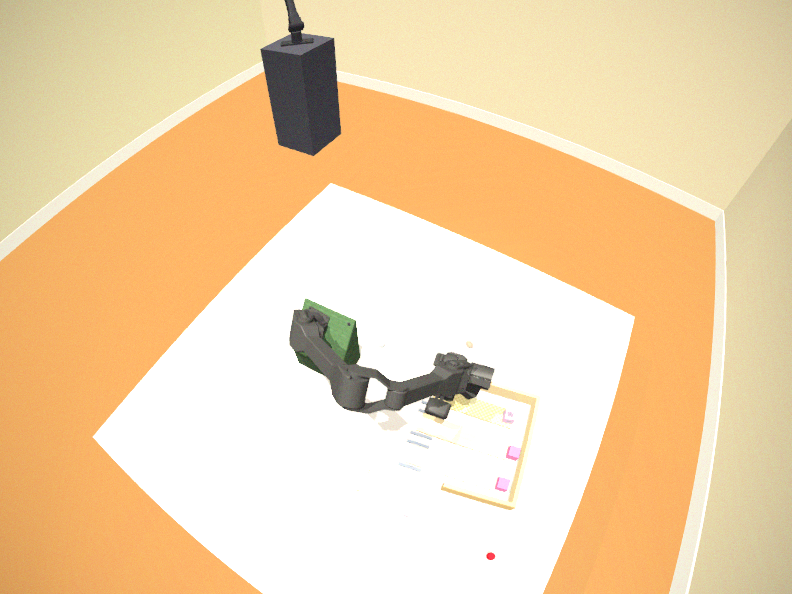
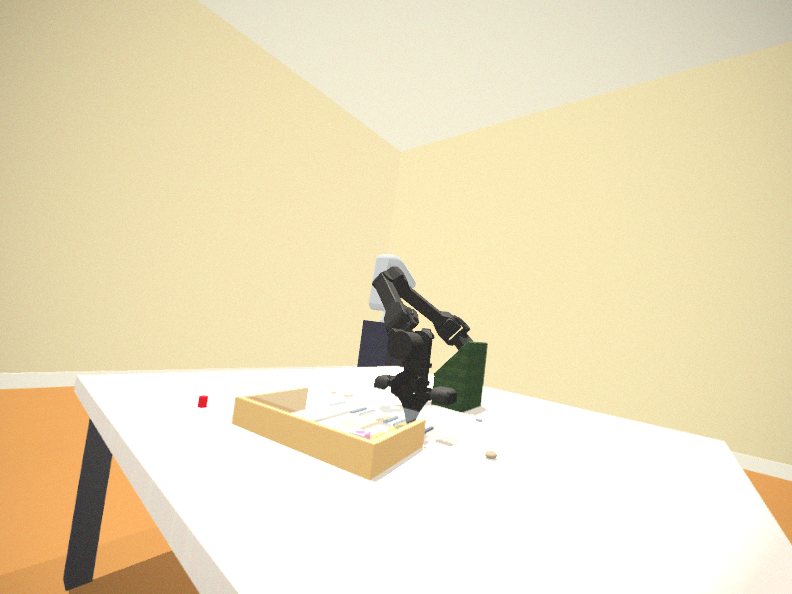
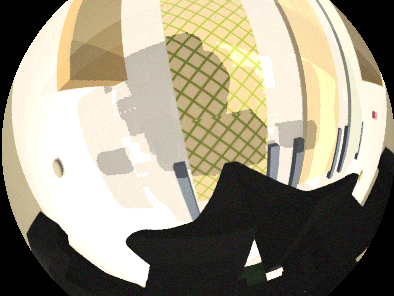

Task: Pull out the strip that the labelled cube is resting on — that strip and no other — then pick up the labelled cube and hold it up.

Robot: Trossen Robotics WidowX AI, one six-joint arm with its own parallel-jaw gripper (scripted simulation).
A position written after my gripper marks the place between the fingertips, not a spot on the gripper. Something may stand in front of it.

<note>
I see my gripper (image 2: 409, 427) and a hatched strip (image 3: 217, 76).
My gripper shows as well in image 1 (image 1: 443, 396) and in image 3 (image 3: 230, 167).
</note>
